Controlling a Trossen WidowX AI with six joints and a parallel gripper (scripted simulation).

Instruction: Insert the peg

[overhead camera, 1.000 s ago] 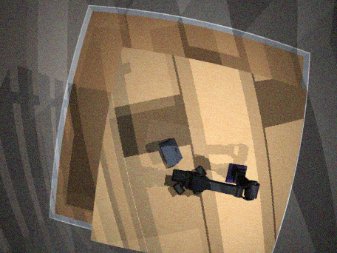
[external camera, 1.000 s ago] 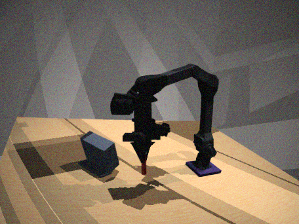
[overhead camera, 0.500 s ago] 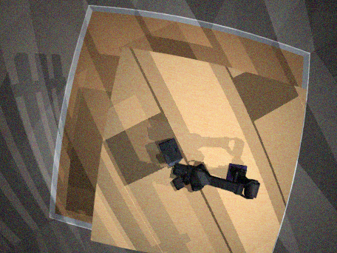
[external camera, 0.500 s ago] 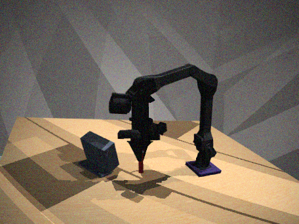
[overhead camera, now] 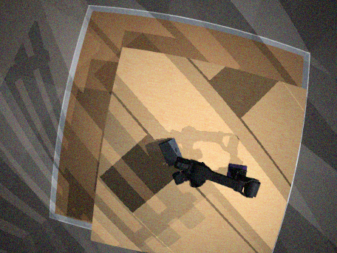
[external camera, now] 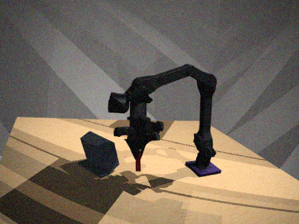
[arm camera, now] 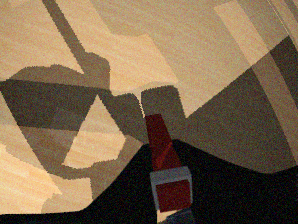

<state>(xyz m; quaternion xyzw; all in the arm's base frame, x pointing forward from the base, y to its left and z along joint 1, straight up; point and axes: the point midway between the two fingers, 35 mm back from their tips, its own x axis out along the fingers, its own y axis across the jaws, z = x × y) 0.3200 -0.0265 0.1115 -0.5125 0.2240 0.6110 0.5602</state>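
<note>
Now: gripper tip 8 cm short of the panel, 14 cm to the left of it and 3 cm above it. The rest, counted from my gripper tip: red peg 1 cm to the right, 1 cm above.
</note>
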